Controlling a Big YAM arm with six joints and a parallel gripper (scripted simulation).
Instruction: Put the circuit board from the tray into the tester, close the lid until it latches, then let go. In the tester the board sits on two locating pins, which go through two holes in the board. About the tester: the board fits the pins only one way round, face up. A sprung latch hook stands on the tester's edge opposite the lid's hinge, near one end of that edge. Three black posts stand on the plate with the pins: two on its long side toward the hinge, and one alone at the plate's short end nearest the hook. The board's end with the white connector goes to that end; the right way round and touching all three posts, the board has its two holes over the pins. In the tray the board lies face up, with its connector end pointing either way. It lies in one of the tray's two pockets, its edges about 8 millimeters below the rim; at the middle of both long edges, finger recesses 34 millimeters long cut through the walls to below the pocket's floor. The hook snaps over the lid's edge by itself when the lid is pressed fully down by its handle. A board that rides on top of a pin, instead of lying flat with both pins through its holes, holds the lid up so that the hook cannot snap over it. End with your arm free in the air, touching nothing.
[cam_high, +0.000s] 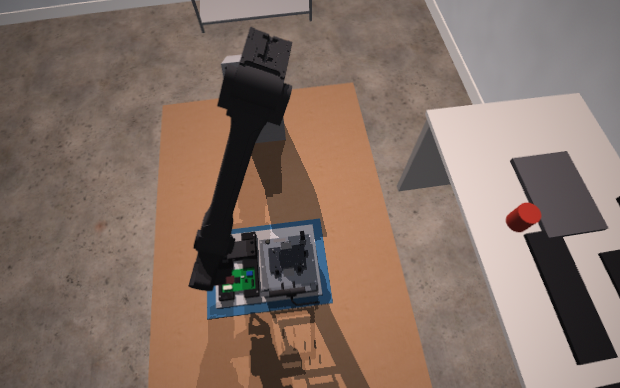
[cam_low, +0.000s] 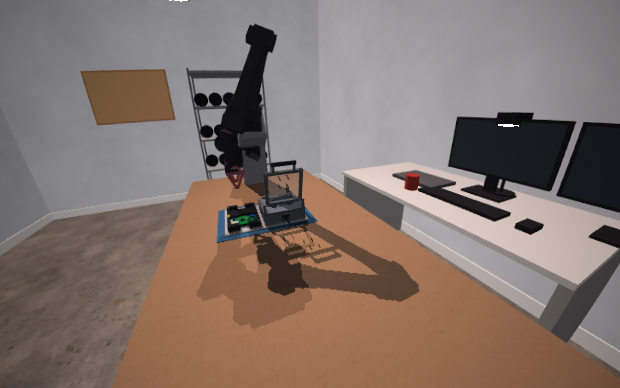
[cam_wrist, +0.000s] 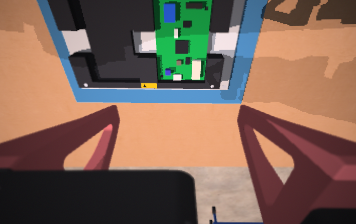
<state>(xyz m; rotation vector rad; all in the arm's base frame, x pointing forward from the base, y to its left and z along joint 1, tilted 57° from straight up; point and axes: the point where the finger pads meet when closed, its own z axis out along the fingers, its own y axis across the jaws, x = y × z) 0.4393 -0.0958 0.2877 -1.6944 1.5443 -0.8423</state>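
Right now the green circuit board is 16 cm below my hand. Also, from my hand: clear lid 6 cm ahead, 19 cm to the left.
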